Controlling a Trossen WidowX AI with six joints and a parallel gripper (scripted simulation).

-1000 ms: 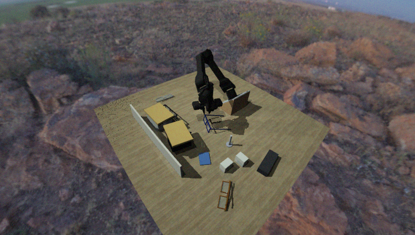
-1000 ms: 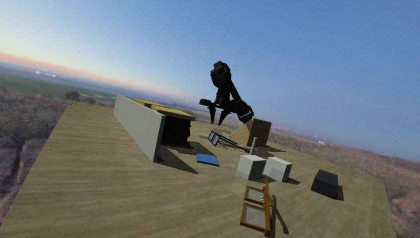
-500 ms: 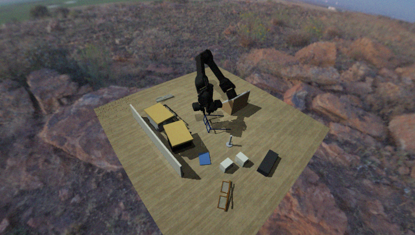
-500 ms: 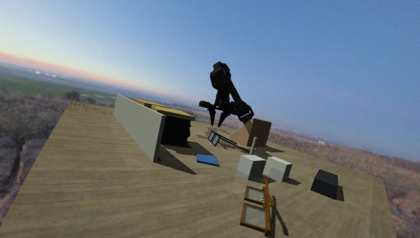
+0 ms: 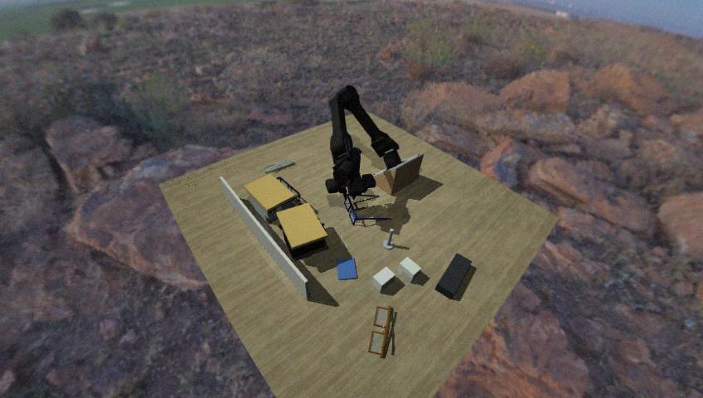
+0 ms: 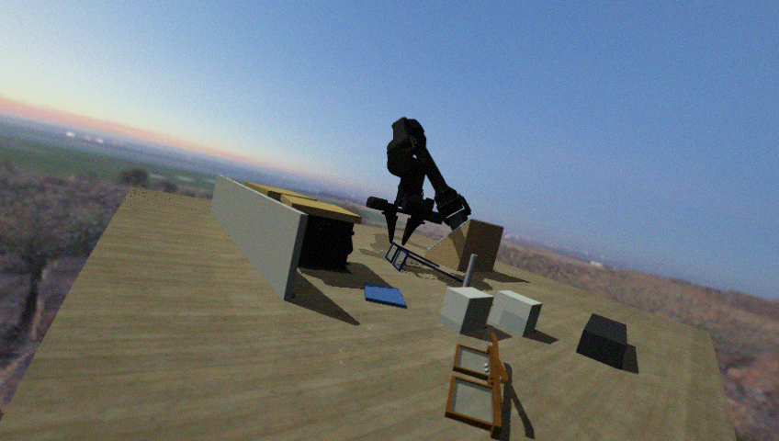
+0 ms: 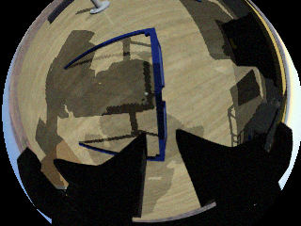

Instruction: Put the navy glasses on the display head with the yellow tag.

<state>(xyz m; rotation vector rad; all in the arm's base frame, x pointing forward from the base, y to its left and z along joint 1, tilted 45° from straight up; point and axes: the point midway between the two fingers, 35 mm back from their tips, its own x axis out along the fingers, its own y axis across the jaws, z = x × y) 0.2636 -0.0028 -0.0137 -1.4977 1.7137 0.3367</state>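
Now: the grey post 240 mm to the left of my gripper tip, 20 mm below it and 10 mm ahead of it. Also, from my gripper tip: blue pad (230 mm to the left, 190 mm ahead, 40 mm below); black box (480 mm to the left, 70 mm behind, 30 mm below); long white wall (370 mm ahead, 60 mm to the right, 10 mm above).
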